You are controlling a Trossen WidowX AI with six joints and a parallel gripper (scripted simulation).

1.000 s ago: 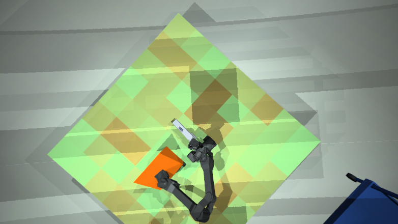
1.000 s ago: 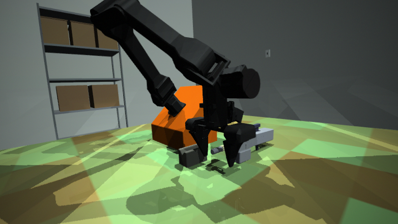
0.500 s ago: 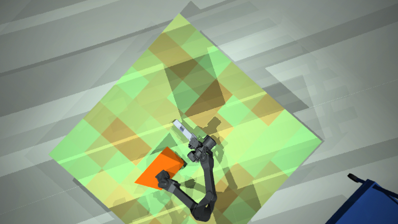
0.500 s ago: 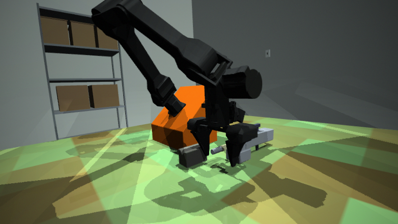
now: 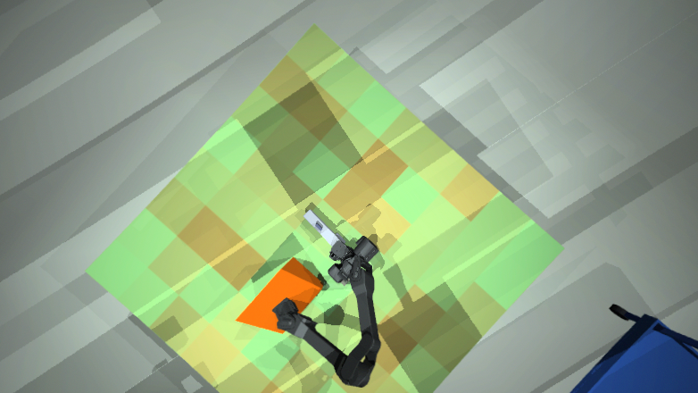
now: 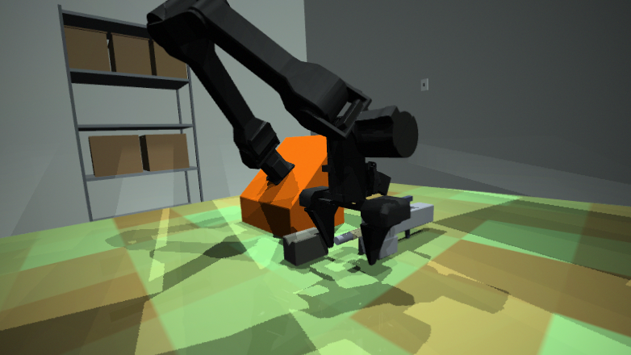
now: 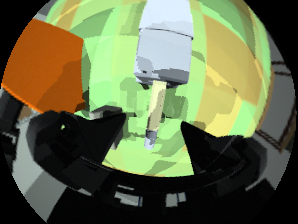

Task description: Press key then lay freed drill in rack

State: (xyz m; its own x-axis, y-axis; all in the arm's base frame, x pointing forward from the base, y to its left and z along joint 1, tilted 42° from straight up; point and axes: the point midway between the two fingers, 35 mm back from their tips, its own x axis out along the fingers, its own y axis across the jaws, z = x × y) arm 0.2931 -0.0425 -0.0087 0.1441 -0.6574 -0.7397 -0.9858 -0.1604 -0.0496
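Right now the drill is 40 mm to the left of my gripper tip, 30 mm above it and 10 mm behind it. Also, from my gripper tip: dark rack 80 mm behind, 40 mm to the right; then dark key 160 mm to the left, 30 mm above, 20 mm behind.
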